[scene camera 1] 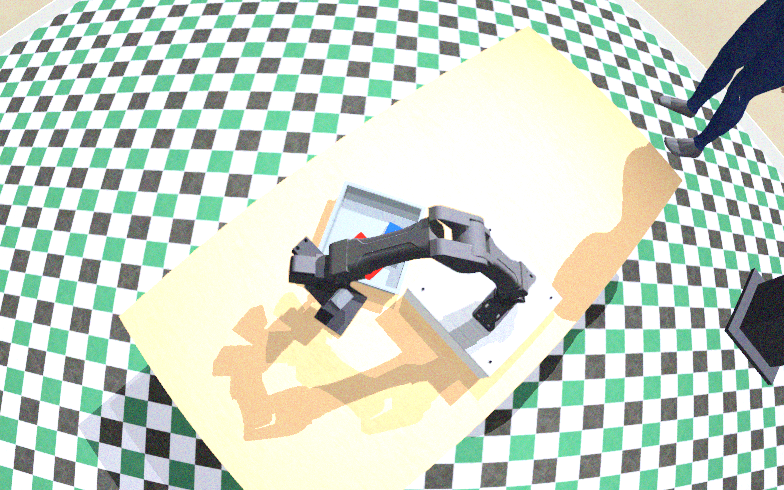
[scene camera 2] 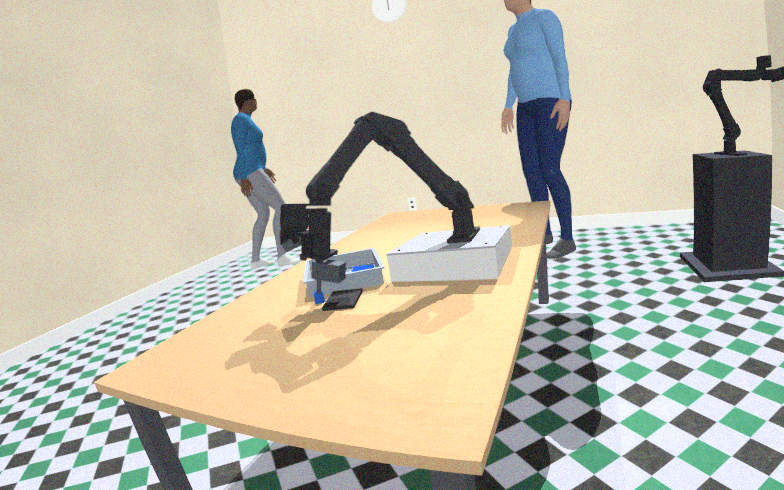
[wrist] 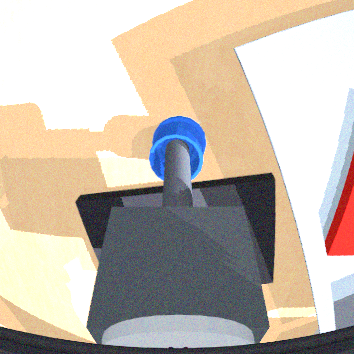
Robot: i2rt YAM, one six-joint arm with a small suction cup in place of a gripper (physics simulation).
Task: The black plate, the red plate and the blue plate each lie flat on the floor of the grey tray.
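Places are measured from the arm's base along level axes (x right, y ahead, z up), in millimetres.
Pixels of known places: hand, its tool point: (scene camera 2: 318, 305) (wrist: 176, 128); arm's base, origin of its link: (scene camera 1: 505, 296) (scene camera 2: 464, 235).
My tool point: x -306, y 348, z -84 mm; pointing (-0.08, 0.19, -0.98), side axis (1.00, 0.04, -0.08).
For each thing: its top centre in the pictures, then the offset to it from my tool point. "pt": a spot on its surface instead. Level surfaces: height alone.
- black plate, centre of its top: (wrist: 180, 248) (scene camera 1: 340, 307) (scene camera 2: 342, 297) dx +7, dy -72, dz +18 mm
- grey tray, centre of its top: (scene camera 1: 370, 234) (scene camera 2: 341, 263) dx +183, dy +3, dz +58 mm
- red plate, a spot on its surface: (wrist: 345, 235) pt dx +114, dy -54, dz +22 mm
- blue plate, centre of its top: (scene camera 1: 394, 241) (scene camera 2: 362, 266) dx +221, dy -45, dz +34 mm
- wooden table, height of its surface: dz +8 mm
The black plate (scene camera 1: 331, 321) (scene camera 2: 344, 298) (wrist: 261, 200) lies flat on the table beside the grey tray (scene camera 2: 352, 283) (wrist: 295, 150). My suction cup (scene camera 2: 318, 298) (wrist: 179, 132) is blue and hangs low past one edge of the black plate, clear of its top face. It holds nothing. The arm hides the cup in scene camera 1. The red plate (scene camera 1: 373, 271) (wrist: 345, 235) is in the tray, partly behind the arm. The blue plate (scene camera 1: 393, 228) (scene camera 2: 363, 268) is in the tray beside or over the red plate; the arm hides where they meet.
The white base box (scene camera 1: 520, 332) (scene camera 2: 442, 266) stands beside the tray and carries the arm. The arm passes over the tray. Its shadow falls on the wooden table (scene camera 1: 231, 260) (scene camera 2: 393, 392). People stand beyond the table in scene camera 2.
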